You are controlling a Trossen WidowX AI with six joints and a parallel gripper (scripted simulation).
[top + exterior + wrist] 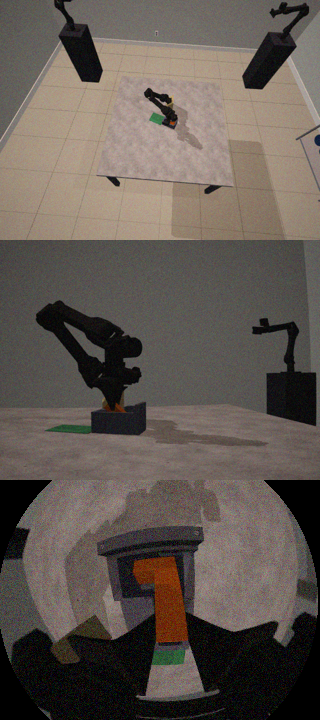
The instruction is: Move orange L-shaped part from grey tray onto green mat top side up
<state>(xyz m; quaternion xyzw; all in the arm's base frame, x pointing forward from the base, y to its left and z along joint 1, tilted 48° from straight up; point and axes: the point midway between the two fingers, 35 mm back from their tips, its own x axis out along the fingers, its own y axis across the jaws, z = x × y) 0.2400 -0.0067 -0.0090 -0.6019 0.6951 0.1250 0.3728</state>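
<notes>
Now: the green mat 7 cm behind my gripper tip, 13 cm to the right of it and 8 cm below it. Round my gripper tip: orange L-shaped part: 4 cm to the left, 3 cm below.
</notes>
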